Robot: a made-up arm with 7 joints.
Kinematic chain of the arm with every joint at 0, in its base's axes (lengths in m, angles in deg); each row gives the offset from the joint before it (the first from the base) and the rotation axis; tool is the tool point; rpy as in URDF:
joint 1: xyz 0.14 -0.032 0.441 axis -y
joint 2: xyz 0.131 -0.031 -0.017 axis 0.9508 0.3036 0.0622
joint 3: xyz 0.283 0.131 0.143 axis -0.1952 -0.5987 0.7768
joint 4: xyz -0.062 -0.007 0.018 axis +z
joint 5: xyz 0.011 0.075 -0.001 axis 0.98 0 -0.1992
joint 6: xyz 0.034 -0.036 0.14 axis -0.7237 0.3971 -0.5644
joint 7: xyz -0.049 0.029 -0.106 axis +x
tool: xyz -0.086 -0.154 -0.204 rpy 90 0 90
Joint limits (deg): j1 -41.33..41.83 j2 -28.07..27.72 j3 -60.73..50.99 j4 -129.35..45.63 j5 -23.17..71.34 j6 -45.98..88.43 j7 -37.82..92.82
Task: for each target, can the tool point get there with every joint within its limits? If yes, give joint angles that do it. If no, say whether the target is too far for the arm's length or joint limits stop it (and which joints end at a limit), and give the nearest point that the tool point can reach.
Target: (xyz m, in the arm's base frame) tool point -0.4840 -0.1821 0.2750
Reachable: no: joint limits stop it (at a limit: joint 1, joint 3, joint 5, joint 6, joint 7) | nearest point -0.0099 -0.0292 0.6100 | short by 0.600 m
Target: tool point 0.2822 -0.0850 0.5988
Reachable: yes | joints 29.91 8.66 -11.01 7.44 9.54 13.37 -21.61
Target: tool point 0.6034 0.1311 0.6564
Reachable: yes | joints 30.37 9.70 -18.06 -58.27 51.96 -35.78 -8.11
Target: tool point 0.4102 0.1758 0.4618
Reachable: yes | joints 16.42 11.94 10.38 -3.73 24.73 2.20 28.07
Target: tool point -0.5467 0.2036 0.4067
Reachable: no: joint limits stop it (at a limit: joint 1, joint 2, joint 5, joint 6, joint 7) | nearest point -0.0356 0.1531 0.6240 | short by 0.558 m
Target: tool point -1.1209 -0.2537 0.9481
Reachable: no: too far | nearest point -0.0633 -0.0485 0.8595 | short by 1.081 m
